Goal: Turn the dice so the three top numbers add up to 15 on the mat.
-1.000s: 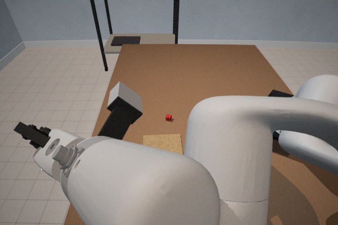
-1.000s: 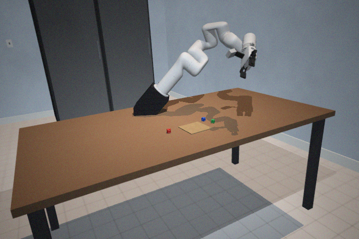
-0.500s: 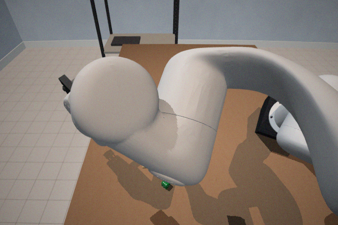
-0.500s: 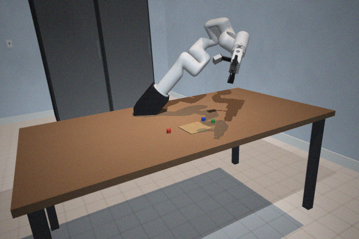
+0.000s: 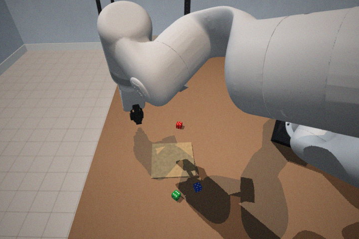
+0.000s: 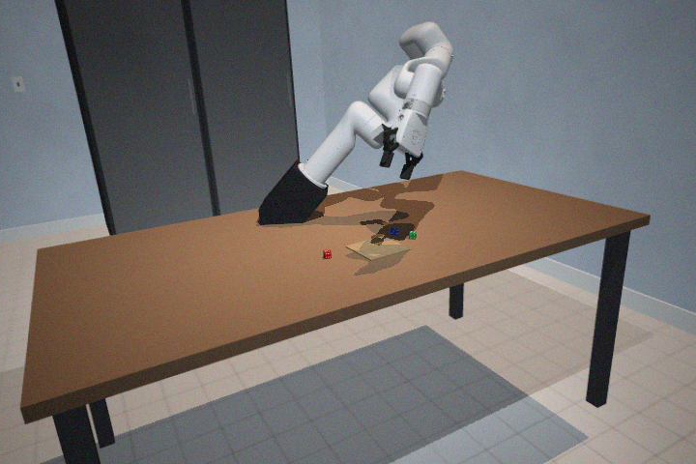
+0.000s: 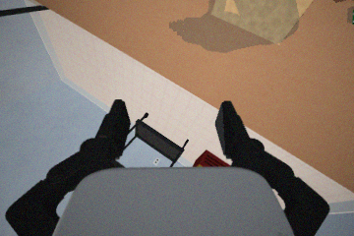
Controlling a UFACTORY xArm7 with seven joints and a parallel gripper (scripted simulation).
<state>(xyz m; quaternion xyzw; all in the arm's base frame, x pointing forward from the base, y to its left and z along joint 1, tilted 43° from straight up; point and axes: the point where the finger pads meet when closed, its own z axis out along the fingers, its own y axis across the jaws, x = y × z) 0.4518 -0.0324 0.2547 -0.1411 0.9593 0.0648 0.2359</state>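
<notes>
The red die lies 8 cm behind my hand, 18 cm to the right of it and 24 cm below it. Also, from my hand: blue die 19 cm behind, 6 cm to the left, 24 cm below; tan mat 9 cm behind, 3 cm to the right, 25 cm below; green die 14 cm behind, 10 cm to the left, 24 cm below.
</notes>
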